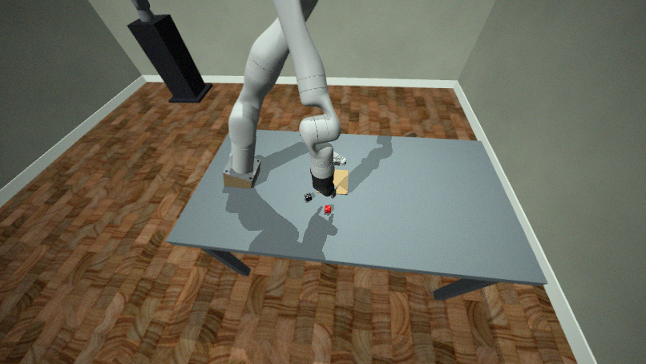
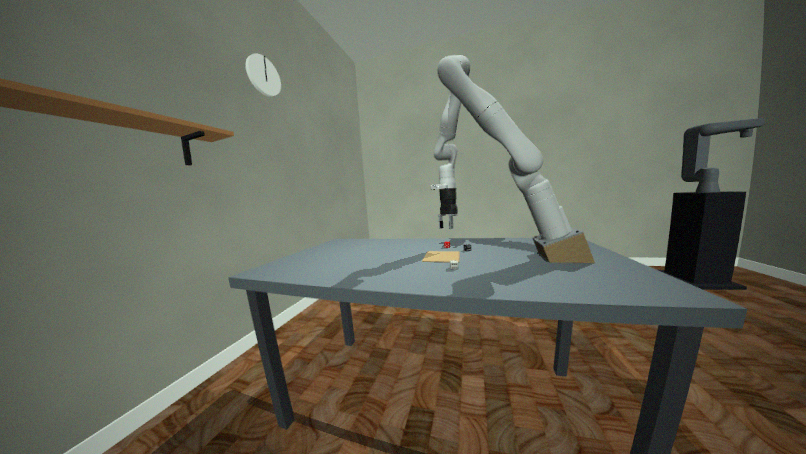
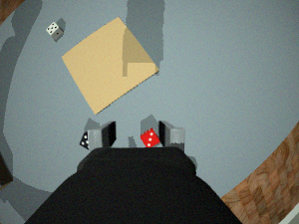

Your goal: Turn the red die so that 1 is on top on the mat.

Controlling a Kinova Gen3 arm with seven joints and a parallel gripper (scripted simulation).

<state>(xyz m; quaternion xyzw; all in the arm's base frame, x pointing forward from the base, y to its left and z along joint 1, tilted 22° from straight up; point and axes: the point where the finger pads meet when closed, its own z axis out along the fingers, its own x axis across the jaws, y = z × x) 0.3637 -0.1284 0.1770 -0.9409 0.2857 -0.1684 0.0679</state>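
My gripper is now 3 cm to the left of the red die and 10 cm above it. Round my hand: black die (9 cm behind, 3 cm to the left, 10 cm below); tan mat (1 cm ahead, 13 cm to the left, 11 cm below); white die (4 cm behind, 26 cm to the left, 10 cm below).
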